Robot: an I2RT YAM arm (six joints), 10 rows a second.
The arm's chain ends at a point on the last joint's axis. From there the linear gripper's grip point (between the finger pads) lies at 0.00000 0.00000 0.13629 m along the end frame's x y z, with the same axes.
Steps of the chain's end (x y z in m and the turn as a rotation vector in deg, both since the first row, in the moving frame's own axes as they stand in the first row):
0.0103, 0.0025, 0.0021, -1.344, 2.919, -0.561
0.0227, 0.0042, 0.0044, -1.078, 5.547, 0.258
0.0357, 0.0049, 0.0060, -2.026, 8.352, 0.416
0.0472, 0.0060, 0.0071, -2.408, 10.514, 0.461
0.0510, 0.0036, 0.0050, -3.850, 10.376, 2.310
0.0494, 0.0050, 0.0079, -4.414, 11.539, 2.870
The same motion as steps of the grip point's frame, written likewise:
0.0173, 0.0057, 0.0019, -1.344, 2.919, -0.561
0.0359, 0.0068, 0.0037, -1.078, 5.547, 0.258
0.0555, 0.0098, 0.0045, -2.026, 8.352, 0.416
0.0720, 0.0118, 0.0047, -2.408, 10.514, 0.461
0.0753, 0.0132, 0.0025, -3.850, 10.376, 2.310
0.0764, 0.0161, 0.0047, -4.414, 11.539, 2.870

